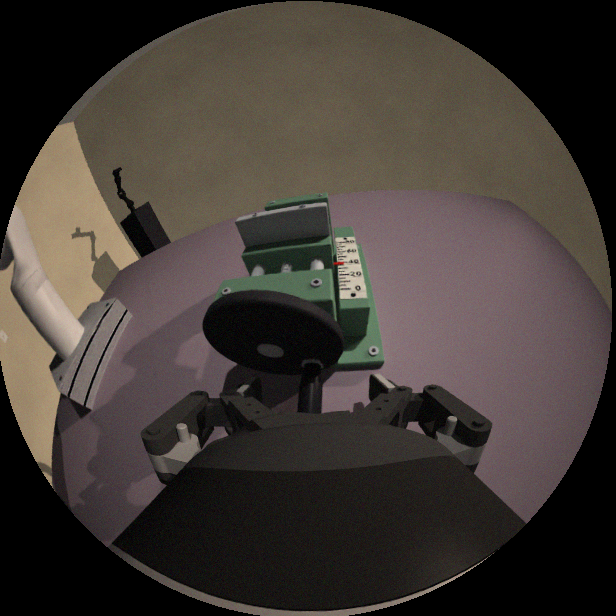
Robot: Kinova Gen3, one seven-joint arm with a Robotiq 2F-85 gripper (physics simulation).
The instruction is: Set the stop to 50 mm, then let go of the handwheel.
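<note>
A green stop fixture [310,275] stands on the purple table. A black handwheel [272,332] is on its near face, with a dark crank handle [310,386] sticking out at the wheel's lower edge. A white scale [348,268] runs along the fixture's right side, and the red pointer [339,263] sits about level with the 40 mark. A grey stop plate [284,225] stands at the far end. My gripper [313,393] is open, with its fingers spread either side of the crank handle and not touching it.
A white arm link [34,287] ending in a grey ribbed block [91,356] hangs over the table's left edge. A black box [143,226] with a chain stands beyond the table at back left. Olive wall behind.
</note>
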